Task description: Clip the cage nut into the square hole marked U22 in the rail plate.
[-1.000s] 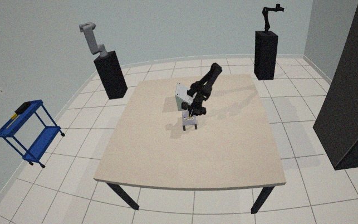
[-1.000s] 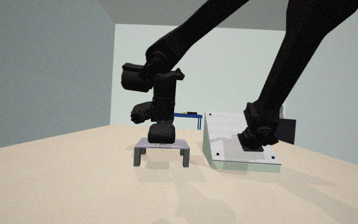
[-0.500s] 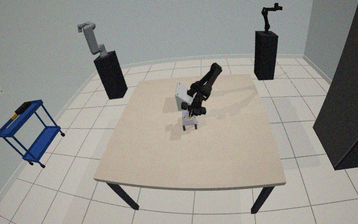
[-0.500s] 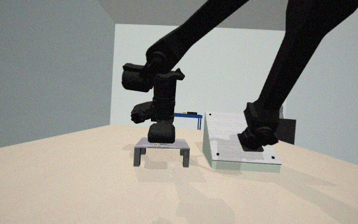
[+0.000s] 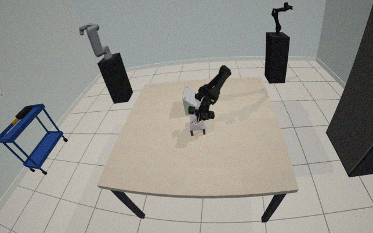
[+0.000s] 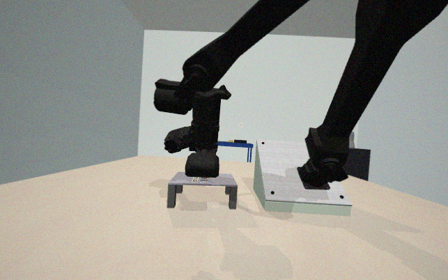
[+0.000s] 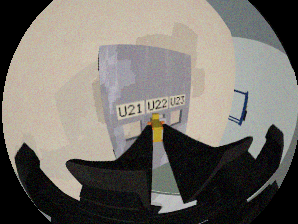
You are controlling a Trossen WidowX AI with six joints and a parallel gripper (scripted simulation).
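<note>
Right now the cage nut is 10 mm below my gripper tip.
</note>
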